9 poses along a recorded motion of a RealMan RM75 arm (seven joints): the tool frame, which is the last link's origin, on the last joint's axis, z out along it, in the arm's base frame.
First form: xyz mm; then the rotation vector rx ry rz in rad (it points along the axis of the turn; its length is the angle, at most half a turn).
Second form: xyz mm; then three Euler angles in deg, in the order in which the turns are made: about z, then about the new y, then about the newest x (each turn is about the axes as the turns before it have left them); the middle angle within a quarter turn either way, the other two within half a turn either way. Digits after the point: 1 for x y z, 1 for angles.
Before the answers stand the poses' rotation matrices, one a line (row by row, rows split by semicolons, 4 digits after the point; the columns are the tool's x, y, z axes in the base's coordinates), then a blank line. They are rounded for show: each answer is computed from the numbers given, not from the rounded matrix.
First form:
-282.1, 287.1, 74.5, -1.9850, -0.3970, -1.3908
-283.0, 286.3, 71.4, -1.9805, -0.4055, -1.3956
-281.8, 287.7, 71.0, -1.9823, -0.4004, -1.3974
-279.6, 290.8, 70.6, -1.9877, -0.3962, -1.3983
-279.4, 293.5, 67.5, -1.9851, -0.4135, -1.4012
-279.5, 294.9, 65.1, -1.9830, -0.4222, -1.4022
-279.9, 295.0, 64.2, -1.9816, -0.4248, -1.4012
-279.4, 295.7, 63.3, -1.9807, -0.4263, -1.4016
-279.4, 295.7, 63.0, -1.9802, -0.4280, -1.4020
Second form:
0.3848 0.5903 0.7096; -0.1267 -0.7277 0.6741; 0.9143 -0.3493 -0.2052
0.3790 0.5956 0.7083; -0.1233 -0.7260 0.6765; 0.9172 -0.3437 -0.2017
0.3791 0.5922 0.7110; -0.1258 -0.7283 0.6736; 0.9167 -0.3448 -0.2017
0.3806 0.5877 0.7140; -0.1258 -0.7320 0.6696; 0.9162 -0.3446 -0.2047
0.3748 0.5965 0.7097; -0.1156 -0.7295 0.6742; 0.9199 -0.3347 -0.2044
0.3719 0.6013 0.7072; -0.1109 -0.7276 0.6770; 0.9216 -0.3302 -0.2039
0.3717 0.6033 0.7056; -0.1099 -0.7261 0.6787; 0.9218 -0.3299 -0.2036
0.3710 0.6043 0.7051; -0.1094 -0.7256 0.6794; 0.9222 -0.3292 -0.2031
0.3703 0.6053 0.7047; -0.1085 -0.7252 0.6799; 0.9226 -0.3282 -0.2029

-282.1, 287.1, 74.5, -18.2, -66.1, -120.4
-283.0, 286.3, 71.4, -18.0, -66.5, -120.4
-281.8, 287.7, 71.0, -18.4, -66.5, -120.3
-279.6, 290.8, 70.6, -18.3, -66.4, -120.7
-279.4, 293.5, 67.5, -17.1, -66.9, -121.4
-279.5, 294.9, 65.1, -16.6, -67.2, -121.7
-279.9, 295.0, 64.2, -16.5, -67.2, -121.7
-279.4, 295.7, 63.3, -16.4, -67.2, -121.7
-279.4, 295.7, 63.0, -16.3, -67.3, -121.7

